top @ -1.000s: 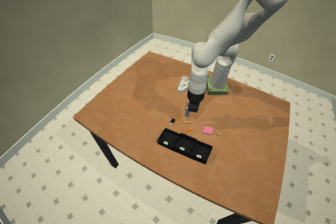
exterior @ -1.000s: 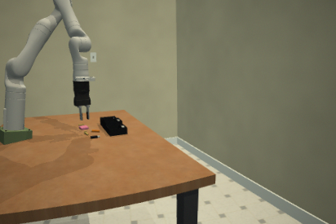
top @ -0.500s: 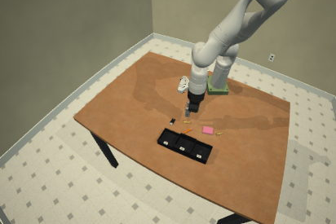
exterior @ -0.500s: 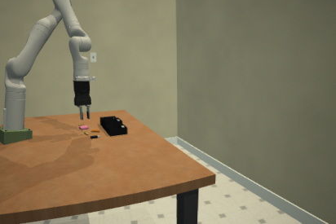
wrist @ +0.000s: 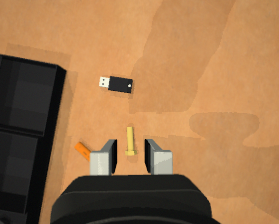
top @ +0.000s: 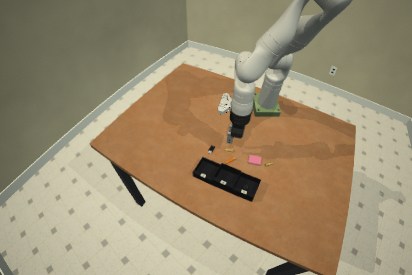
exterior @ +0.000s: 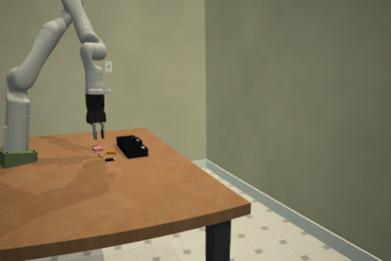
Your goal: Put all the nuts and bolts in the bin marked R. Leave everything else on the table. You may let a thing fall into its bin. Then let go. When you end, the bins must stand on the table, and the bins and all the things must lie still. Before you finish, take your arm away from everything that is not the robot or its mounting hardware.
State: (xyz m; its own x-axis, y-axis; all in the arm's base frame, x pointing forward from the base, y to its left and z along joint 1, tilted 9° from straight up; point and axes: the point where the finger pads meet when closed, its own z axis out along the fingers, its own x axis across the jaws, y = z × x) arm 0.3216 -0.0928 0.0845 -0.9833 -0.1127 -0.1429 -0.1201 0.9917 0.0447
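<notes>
Now: the orange marker 50 mm ahead of my hand, 30 mm to the left of it and 90 mm below it. From my hand the other things lie so: black USB stick: 30 mm ahead, 70 mm to the right, 90 mm below; then pink eraser: 10 mm ahead, 120 mm to the left, 90 mm below; then black bin tray: 140 mm ahead, 40 mm to the left, 70 mm below.
</notes>
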